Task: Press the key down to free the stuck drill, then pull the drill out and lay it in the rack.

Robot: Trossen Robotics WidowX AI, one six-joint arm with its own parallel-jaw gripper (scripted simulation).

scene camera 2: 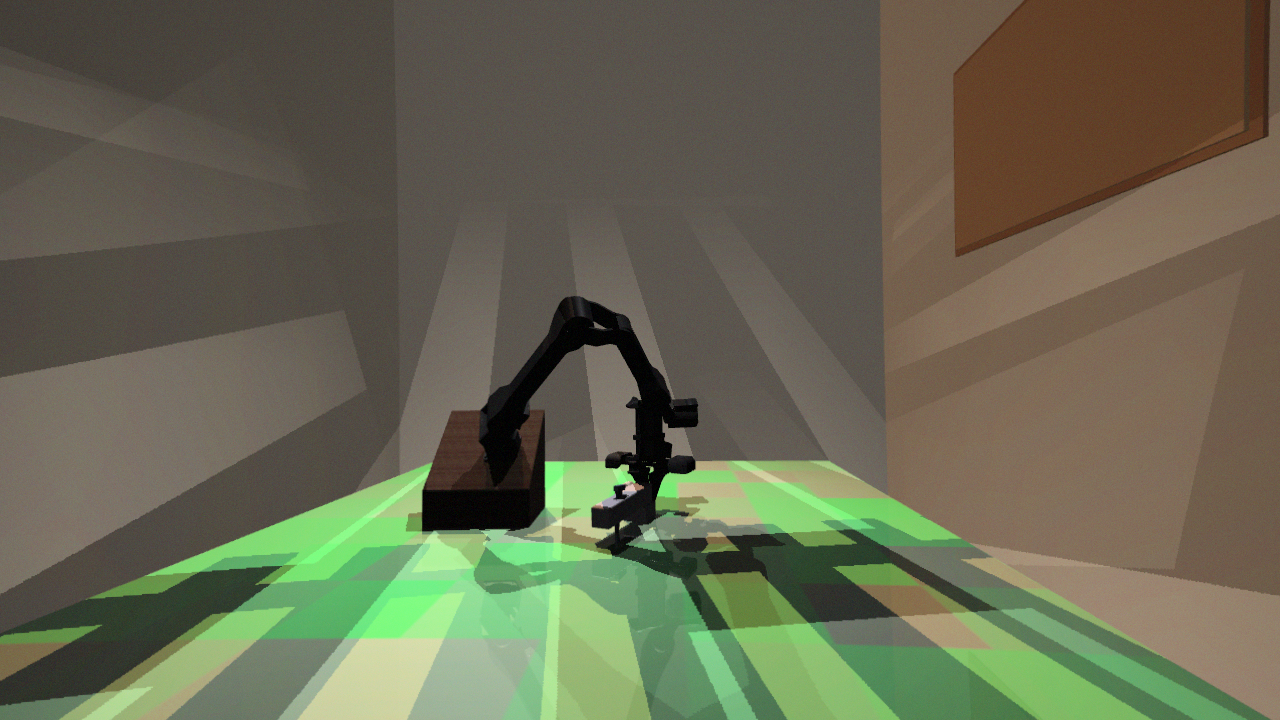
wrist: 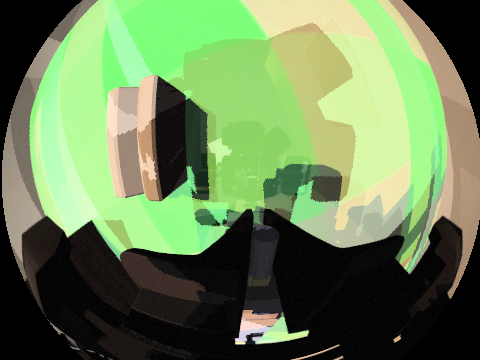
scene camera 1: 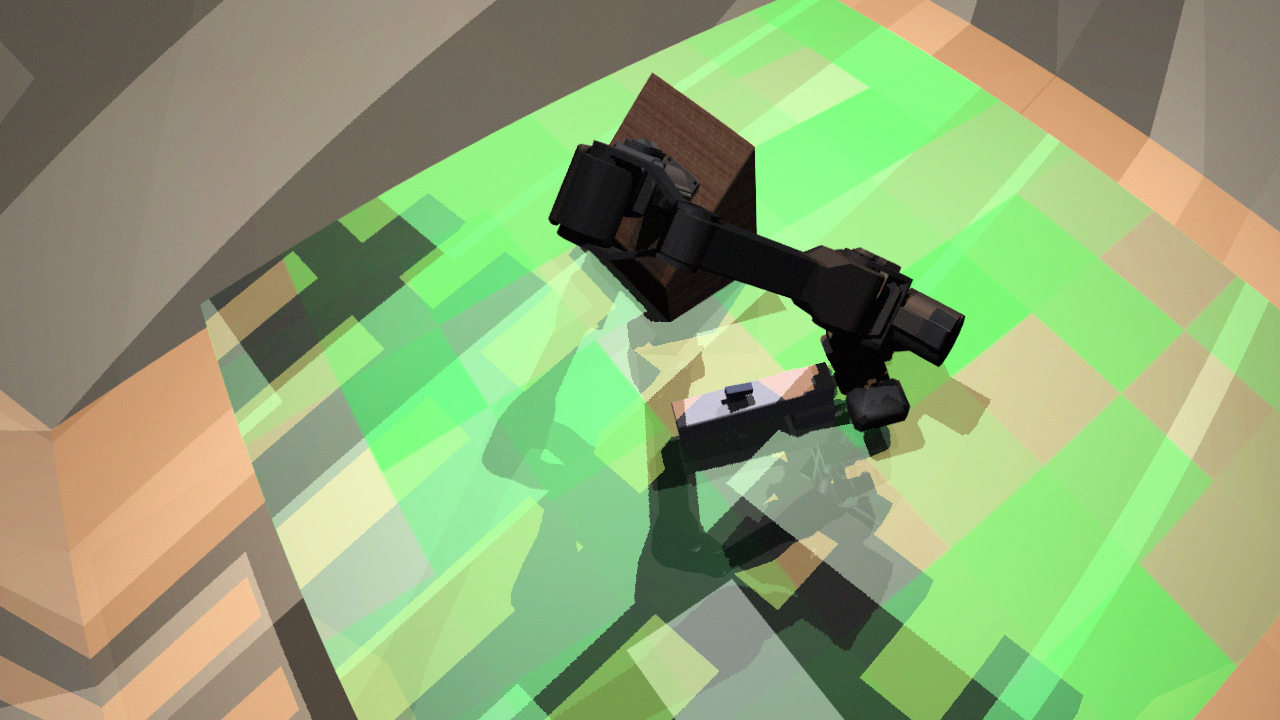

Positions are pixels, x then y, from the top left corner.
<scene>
My gripper [scene camera 1: 849, 390] carries a drill [wrist: 264, 239].
</scene>
